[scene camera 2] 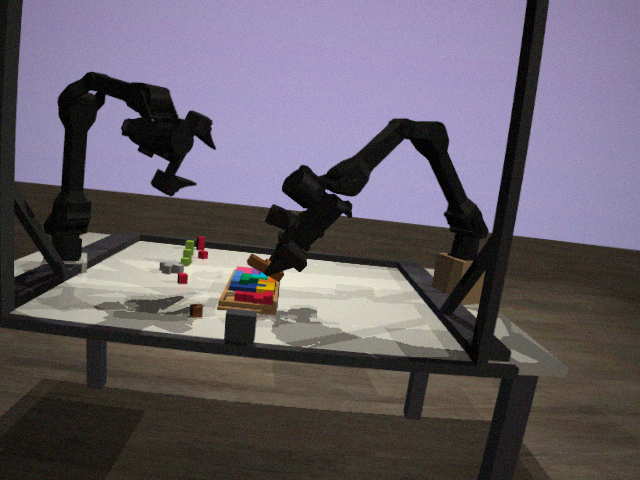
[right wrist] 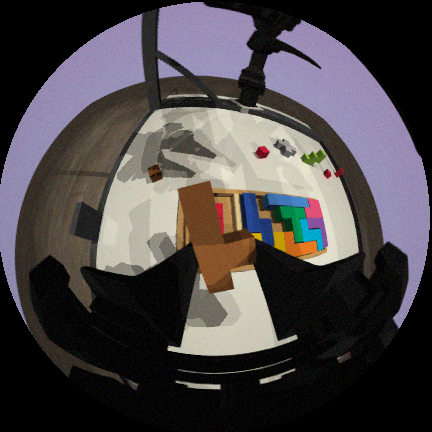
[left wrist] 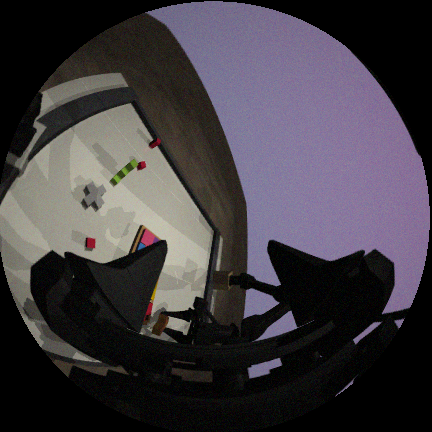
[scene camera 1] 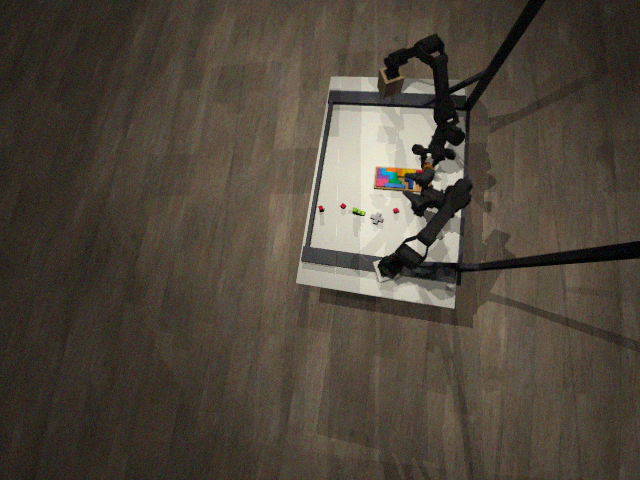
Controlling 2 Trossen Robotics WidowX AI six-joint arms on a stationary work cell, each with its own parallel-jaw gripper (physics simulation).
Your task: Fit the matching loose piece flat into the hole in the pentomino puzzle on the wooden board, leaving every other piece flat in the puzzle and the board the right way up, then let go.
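Places are measured from the left arm's base along level axes (x left, y back, z up), in metres.
Pixels of known places: left gripper, fingertip midpoint: [scene camera 2: 205,166] [left wrist: 218,245] [scene camera 1: 403,183]; right gripper, fingertip midpoint: [scene camera 2: 266,270] [right wrist: 224,244] [left wrist: 159,318] [scene camera 1: 426,169]; left arm's base, origin of the base link: [scene camera 2: 65,257] [right wrist: 246,103] [scene camera 1: 386,269]; right arm's base, origin of the base link: [scene camera 2: 464,257] [left wrist: 230,279] [scene camera 1: 391,73].
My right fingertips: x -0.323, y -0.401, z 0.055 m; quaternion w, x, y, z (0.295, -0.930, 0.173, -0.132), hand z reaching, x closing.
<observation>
Ahead of a thing's pixels: the offset from my right fingertips to its top centre. "*": to the spot under its first point.
The wooden board {dx +0.096, dy -0.008, dz -0.064 m} [scene camera 1: 391,189] [scene camera 2: 245,310] [left wrist: 138,236] [right wrist: 238,212] lies on the table with coloured pieces in it. A bare wooden gap [right wrist: 264,212] shows between the dark blue and green pieces. A red piece [scene camera 2: 253,297] [right wrist: 219,217] lies in the other compartment, past the divider. My right gripper [scene camera 2: 269,272] [right wrist: 224,244] is shut on a brown branched piece {dx -0.002, dy +0.004, dz +0.038 m} [scene camera 2: 256,261] [left wrist: 160,324] [right wrist: 205,225], held tilted above the board and hiding part of it in the right wrist view. My left gripper [scene camera 1: 406,184] [scene camera 2: 205,165] [left wrist: 218,245] is open and empty, high above the table.
A grey cross {* dx +0.289, dy +0.149, dz -0.059 m} [scene camera 1: 376,218] [scene camera 2: 171,267] [left wrist: 93,195] [right wrist: 285,147], a green piece {dx +0.365, dy +0.092, dz -0.019 m} [scene camera 1: 358,211] [scene camera 2: 187,253] [left wrist: 124,172] and red blocks {dx +0.185, dy +0.138, dz -0.059 m} [scene camera 1: 395,210] [scene camera 2: 182,278] [left wrist: 90,243] lie beside the board. A small brown block {dx -0.040, dy +0.153, dz -0.059 m} [scene camera 2: 196,310] [right wrist: 155,172] lies near the table edge.
</observation>
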